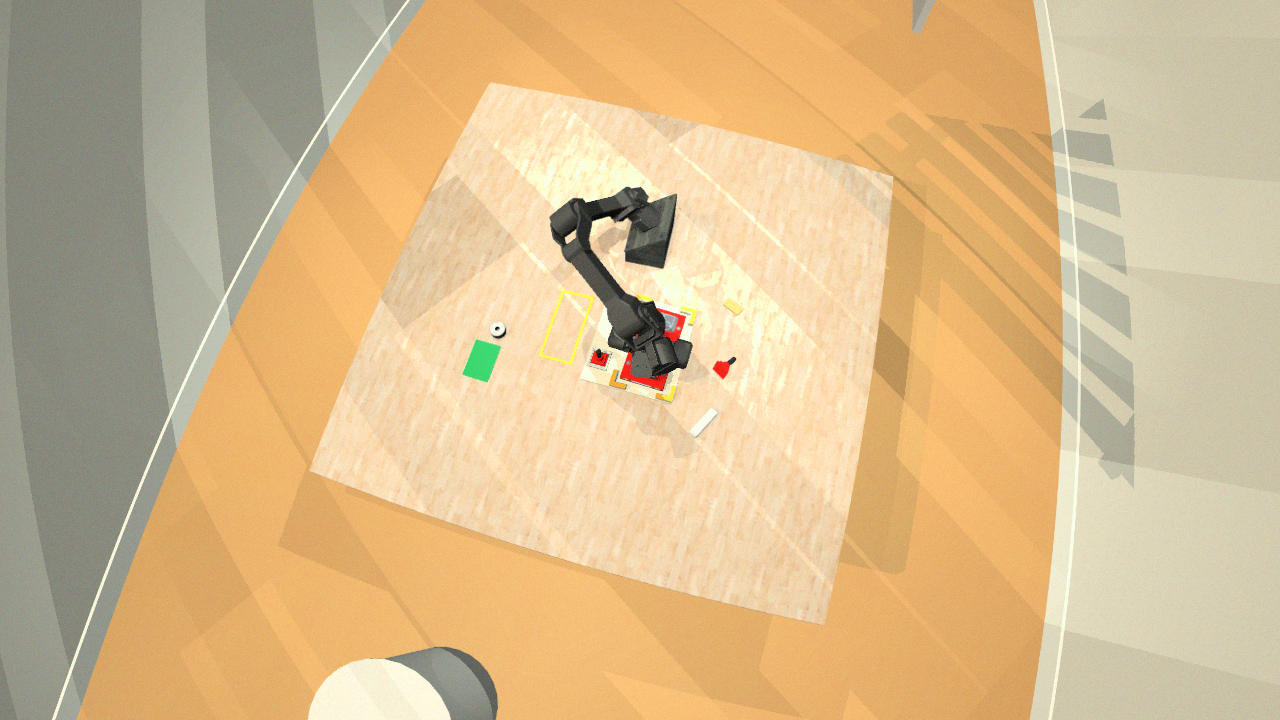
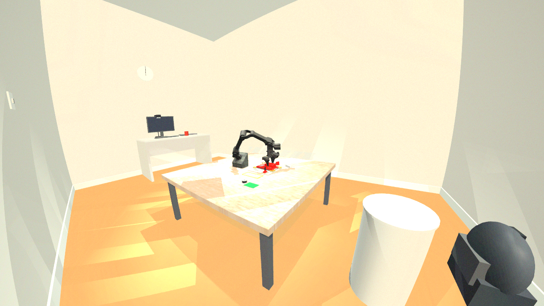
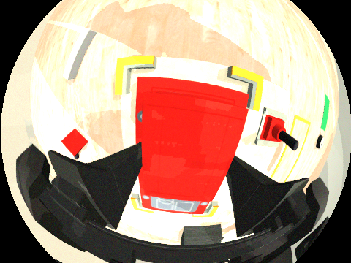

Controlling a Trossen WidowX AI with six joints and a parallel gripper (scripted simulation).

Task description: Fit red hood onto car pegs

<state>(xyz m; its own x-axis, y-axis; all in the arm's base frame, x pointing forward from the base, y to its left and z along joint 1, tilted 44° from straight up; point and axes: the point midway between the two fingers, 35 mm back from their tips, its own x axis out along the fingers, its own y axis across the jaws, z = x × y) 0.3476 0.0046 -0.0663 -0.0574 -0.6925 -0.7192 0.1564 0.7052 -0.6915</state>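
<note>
Right now the white-labelled block is 20 mm below my gripper tip. From my gripper tip the other things lie so: white bar (150 mm to the left, 130 mm ahead, 30 mm below); then red hood (10 mm above); then orange block (190 mm to the left, 190 mm behind, 40 mm below).
</note>
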